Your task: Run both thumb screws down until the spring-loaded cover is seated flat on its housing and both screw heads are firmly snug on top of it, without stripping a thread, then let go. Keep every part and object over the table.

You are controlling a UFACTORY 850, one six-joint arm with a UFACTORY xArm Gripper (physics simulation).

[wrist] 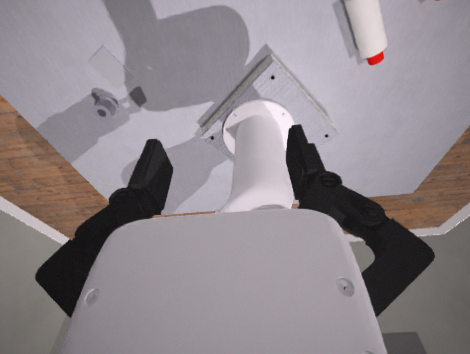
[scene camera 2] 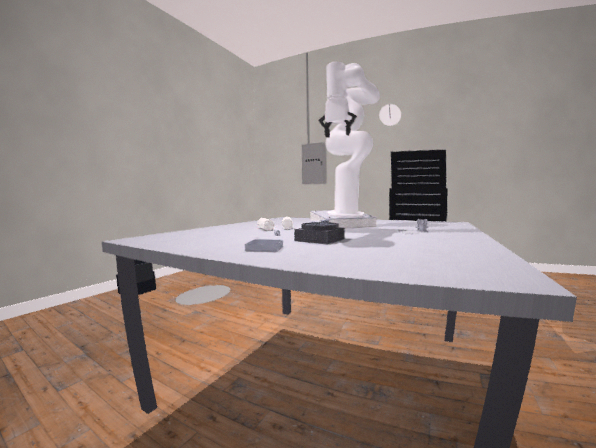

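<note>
The dark housing (scene camera 2: pixel 319 235) stands on the table (scene camera 2: pixel 400 265), with the dark cover (scene camera 2: pixel 320 226) on top of it. The thumb screws are too small to tell in the scene view, and whether the cover sits flat cannot be told. The housing and cover do not show in the wrist view. My gripper (scene camera 2: pixel 337 135) (wrist: pixel 225 148) is open and empty, high above the table and well above the housing. In the wrist view the robot's own base column shows between and beyond the fingers.
A grey tray (scene camera 2: pixel 264 245) lies left of the housing. White bottles (scene camera 2: pixel 265 224) (scene camera 2: pixel 286 223), one with a red cap in the wrist view (wrist: pixel 368 30), and a small grey piece (scene camera 2: pixel 277 233) lie behind it. A grey cylindrical object (scene camera 2: pixel 422 225) (wrist: pixel 105 105) stands right. The base plate (wrist: pixel 272 65) is at the back.
</note>
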